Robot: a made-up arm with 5 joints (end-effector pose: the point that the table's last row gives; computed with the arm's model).
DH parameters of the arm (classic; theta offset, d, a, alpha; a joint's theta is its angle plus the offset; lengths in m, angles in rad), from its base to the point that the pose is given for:
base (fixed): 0 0.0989 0.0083 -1.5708
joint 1: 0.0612 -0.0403 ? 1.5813
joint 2: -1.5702 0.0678 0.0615 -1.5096
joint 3: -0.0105 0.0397 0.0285 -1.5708
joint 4: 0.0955 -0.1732 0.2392 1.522
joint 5: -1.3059 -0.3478 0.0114 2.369
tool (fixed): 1.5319 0.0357 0 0
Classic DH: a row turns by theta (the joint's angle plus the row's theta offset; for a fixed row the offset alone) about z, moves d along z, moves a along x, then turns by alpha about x.
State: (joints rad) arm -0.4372 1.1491 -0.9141 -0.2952 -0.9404
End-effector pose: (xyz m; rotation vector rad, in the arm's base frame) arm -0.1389 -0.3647 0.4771 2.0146 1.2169 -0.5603
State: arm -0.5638 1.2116 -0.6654 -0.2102 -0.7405
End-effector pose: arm -0.1064 -0.4063 0.4571 2.0724 1.5726 -0.7129
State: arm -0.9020 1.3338 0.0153 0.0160 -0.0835
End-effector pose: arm -0.0386 -0.4610 0.4176 -1.4468 -2.0681 1.2035
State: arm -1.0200 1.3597 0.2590 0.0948 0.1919
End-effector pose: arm -0.0238 -0.4703 0.4071 -0.9880 -1.9163 1.2575
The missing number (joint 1, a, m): 0.0344
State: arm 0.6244 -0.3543 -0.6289 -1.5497 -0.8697
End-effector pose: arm 0.3925 -0.3807 0.4033 -0.8490 -0.9332 2.4860
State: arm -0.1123 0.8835 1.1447 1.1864 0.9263
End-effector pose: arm -0.0606 -0.3840 0.4687 0.1916 0.2132 -0.2179
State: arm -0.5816 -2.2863 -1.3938 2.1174 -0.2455
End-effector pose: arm 0.2511 -0.2567 -0.0930 0.4682 -2.0621 1.0348
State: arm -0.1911 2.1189 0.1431 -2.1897 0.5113
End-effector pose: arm 0.0666 0.4773 0.3917 -1.1308 0.2889 -1.5626
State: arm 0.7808 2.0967 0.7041 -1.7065 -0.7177
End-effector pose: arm 0.2084 0.4391 -0.1478 1.9260 -2.1173 0.1678
